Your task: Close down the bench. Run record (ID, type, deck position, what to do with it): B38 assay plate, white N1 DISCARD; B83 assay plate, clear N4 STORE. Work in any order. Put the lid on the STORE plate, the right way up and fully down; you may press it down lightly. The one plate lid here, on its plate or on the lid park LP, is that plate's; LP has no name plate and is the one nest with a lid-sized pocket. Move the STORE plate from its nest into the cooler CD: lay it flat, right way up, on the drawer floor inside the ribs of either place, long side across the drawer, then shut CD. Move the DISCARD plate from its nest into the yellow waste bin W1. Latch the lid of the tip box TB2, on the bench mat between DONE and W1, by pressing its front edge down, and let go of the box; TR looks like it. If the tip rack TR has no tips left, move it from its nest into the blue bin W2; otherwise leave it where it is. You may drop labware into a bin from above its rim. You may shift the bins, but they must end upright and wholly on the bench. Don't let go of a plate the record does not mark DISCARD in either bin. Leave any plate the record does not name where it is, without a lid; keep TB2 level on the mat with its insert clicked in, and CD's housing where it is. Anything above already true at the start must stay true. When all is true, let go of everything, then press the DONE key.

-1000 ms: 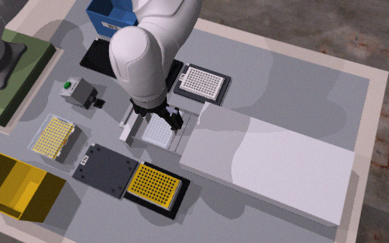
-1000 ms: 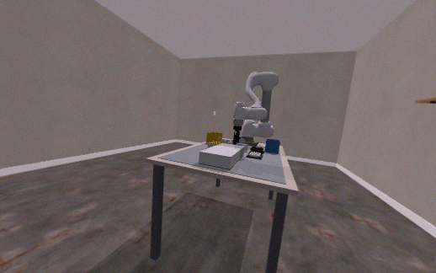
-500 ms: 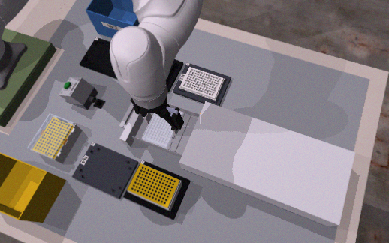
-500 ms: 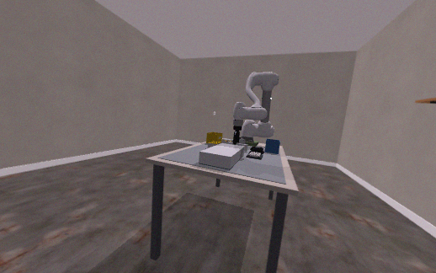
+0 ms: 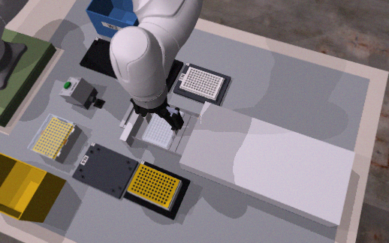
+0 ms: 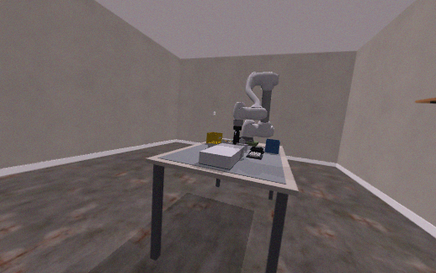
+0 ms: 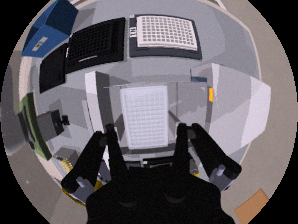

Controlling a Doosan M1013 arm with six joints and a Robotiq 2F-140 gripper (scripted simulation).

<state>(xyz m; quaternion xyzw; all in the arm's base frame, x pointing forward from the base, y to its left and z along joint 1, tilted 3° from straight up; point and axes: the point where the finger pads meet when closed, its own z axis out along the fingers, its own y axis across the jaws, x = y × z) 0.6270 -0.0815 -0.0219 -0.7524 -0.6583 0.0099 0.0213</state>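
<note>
The flat grey lid is 1 cm below my hand. From my hand the other things lie so: cooler CD (17 cm ahead, 2 cm to the right, 1 cm below); then clear assay plate (2 cm below); then cooler drawer (3 cm ahead, 2 cm below).
</note>
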